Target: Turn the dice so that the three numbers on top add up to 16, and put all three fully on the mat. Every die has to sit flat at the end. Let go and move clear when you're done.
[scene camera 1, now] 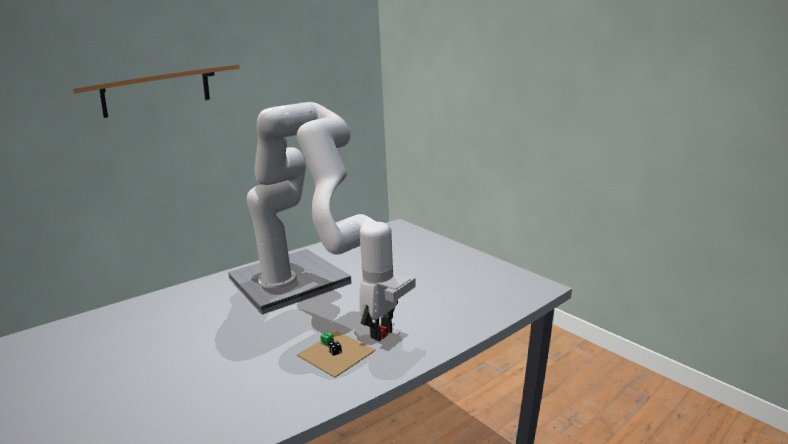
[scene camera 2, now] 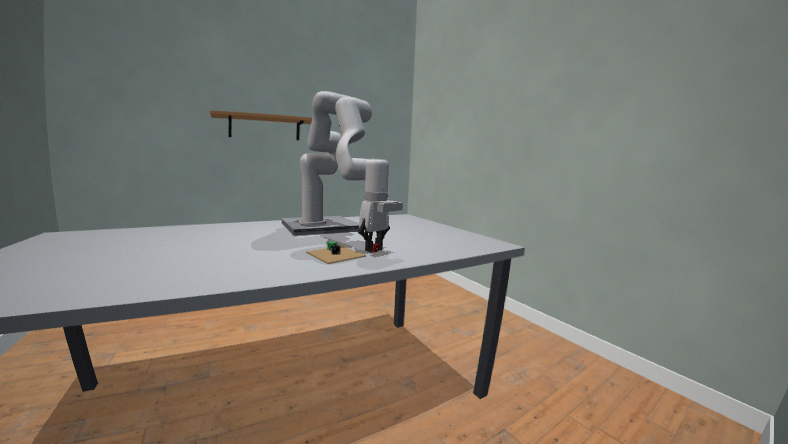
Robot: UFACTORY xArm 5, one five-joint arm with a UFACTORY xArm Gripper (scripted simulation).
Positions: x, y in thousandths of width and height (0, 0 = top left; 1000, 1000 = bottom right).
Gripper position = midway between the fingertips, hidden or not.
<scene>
I see my gripper (scene camera 1: 484, 756) and a tan mat (scene camera 1: 449, 792).
My gripper shows as well in scene camera 2 (scene camera 2: 474, 564).
</scene>
